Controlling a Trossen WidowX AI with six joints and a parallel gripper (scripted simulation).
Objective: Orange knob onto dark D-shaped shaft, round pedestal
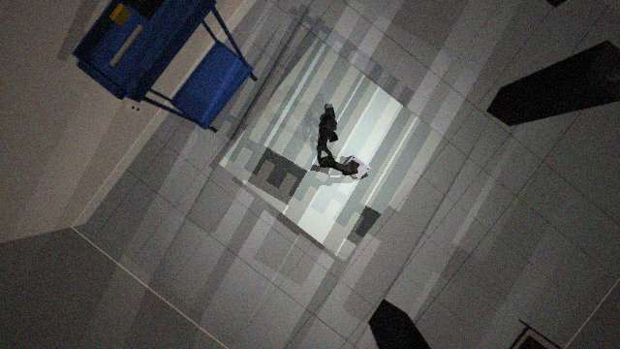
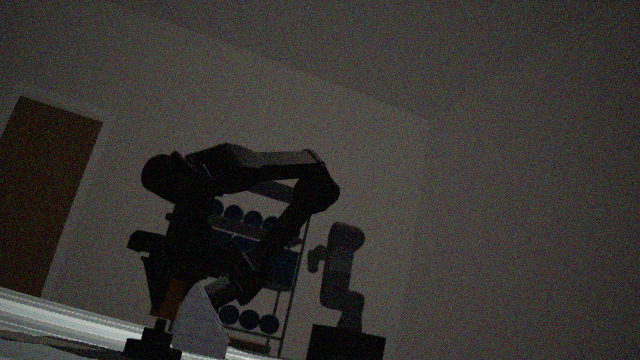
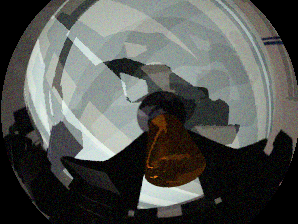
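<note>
My gripper tip is 20 mm below the orange knob. Round my gripper tip: dark round pedestal (40 mm below).
</note>
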